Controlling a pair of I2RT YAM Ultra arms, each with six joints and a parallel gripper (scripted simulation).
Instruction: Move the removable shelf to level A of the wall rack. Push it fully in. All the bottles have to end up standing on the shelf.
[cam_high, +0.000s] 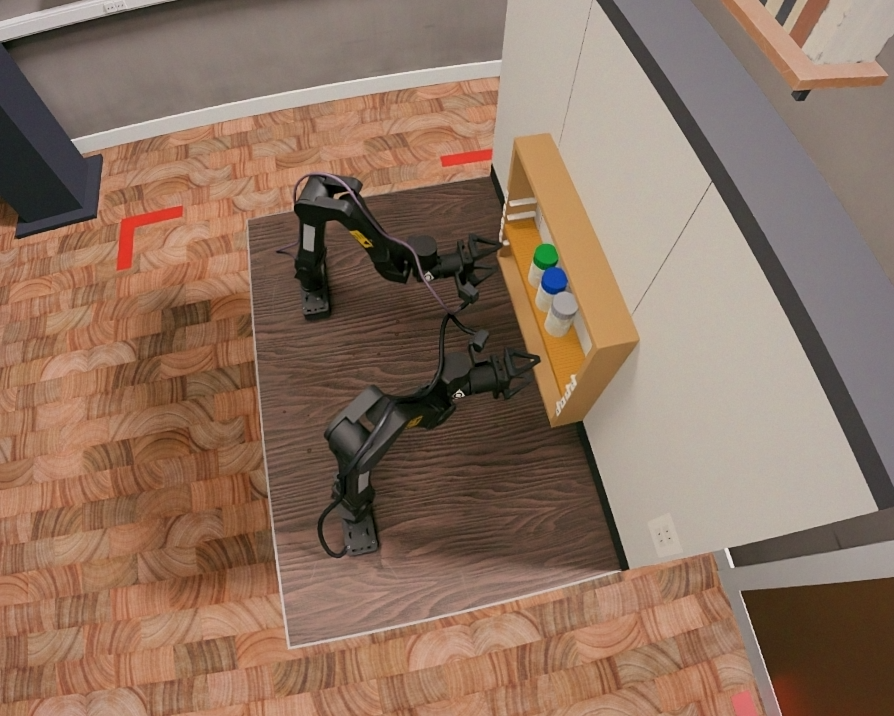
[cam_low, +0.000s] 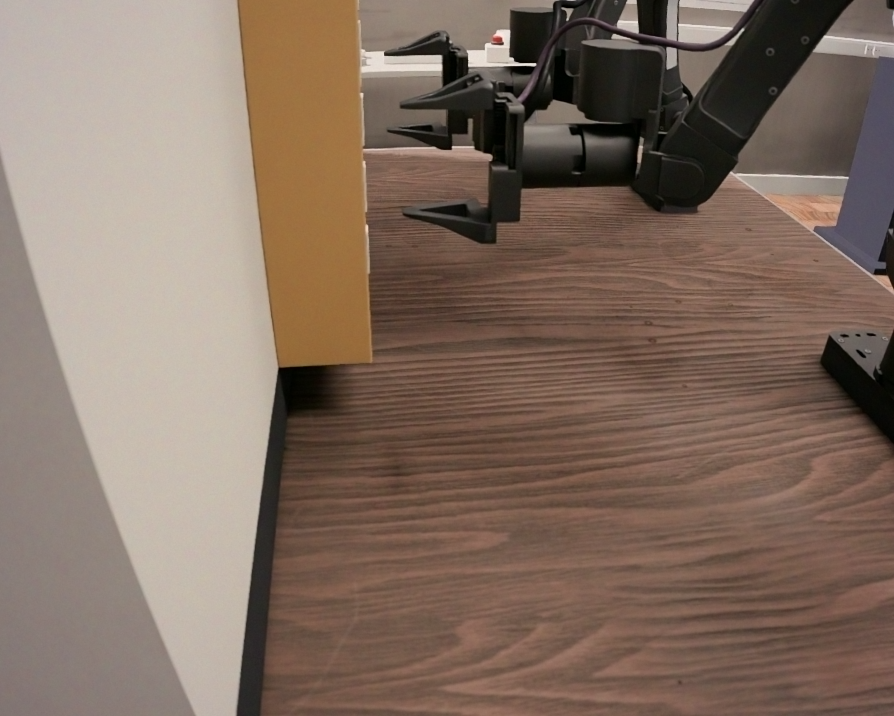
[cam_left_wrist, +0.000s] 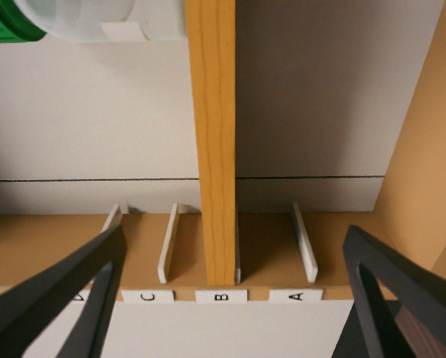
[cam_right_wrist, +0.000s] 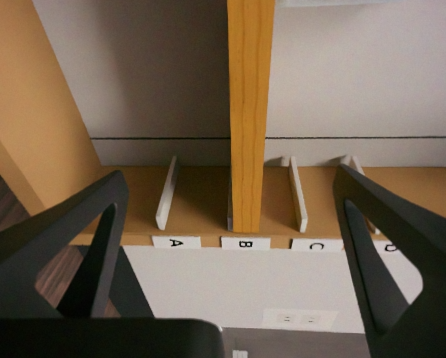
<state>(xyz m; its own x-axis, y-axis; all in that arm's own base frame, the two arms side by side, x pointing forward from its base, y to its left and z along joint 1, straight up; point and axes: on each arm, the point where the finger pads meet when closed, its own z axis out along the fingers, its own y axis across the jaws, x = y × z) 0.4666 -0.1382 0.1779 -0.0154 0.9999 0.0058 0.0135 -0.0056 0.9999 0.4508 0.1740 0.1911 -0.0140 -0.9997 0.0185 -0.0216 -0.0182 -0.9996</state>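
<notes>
Now: the grey-capped bottle 80 mm ahead of my right hand, 80 mm to the left of it and 70 mm above it. Round my right hand: orange wall rack 80 mm ahead, 150 mm to the left, 70 mm above; blue-capped bottle 80 mm ahead, 140 mm to the left, 70 mm above; removable shelf 80 mm ahead, 150 mm to the left, 10 mm above.
The green-capped bottle is 100 mm to the right of my left hand, 70 mm ahead of it and 60 mm above it. Round my left hand: orange wall rack 150 mm to the right, 80 mm ahead, 70 mm above; blue-capped bottle 160 mm to the right, 70 mm ahead, 60 mm above; removable shelf 150 mm to the right, 70 mm ahead, 10 mm above.
</notes>
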